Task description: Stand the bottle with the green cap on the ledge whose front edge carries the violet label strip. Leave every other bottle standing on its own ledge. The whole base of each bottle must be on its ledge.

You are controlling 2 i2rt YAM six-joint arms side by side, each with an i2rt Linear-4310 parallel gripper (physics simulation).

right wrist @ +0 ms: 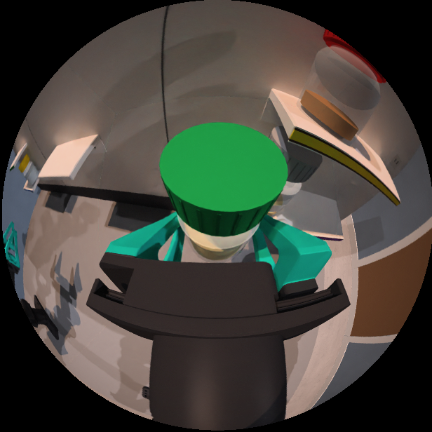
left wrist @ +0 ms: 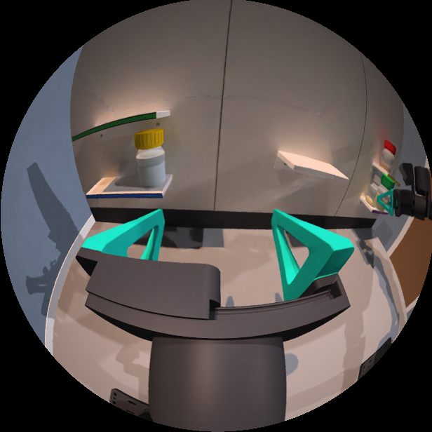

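Observation:
The green-capped bottle [left wrist: 387, 181] [right wrist: 223, 167] is between the fingers of my right gripper [left wrist: 379, 197] [right wrist: 218, 214], which is shut on it; its base is hidden in the right wrist view. The violet-strip ledge [left wrist: 368, 204] [right wrist: 327, 236] is low at the right, partly hidden behind the gripper and bottle. A grey-capped bottle [right wrist: 303, 167] stands at that ledge, below the yellow-strip ledge [right wrist: 345, 152]. A clear red-capped bottle [left wrist: 388, 155] [right wrist: 345, 82] stands on the yellow-strip ledge. A yellow-capped bottle [left wrist: 151, 167] stands on the blue-strip ledge [left wrist: 112, 195]. My left gripper [left wrist: 217, 215] is open and empty.
A bare pale ledge [left wrist: 312, 166] [right wrist: 70, 159] juts from the middle of the wall. A green-strip ledge [left wrist: 120, 122] is above the yellow-capped bottle. The yellow-strip ledge overhangs the violet-strip one, close to the right of my right gripper in its wrist view.

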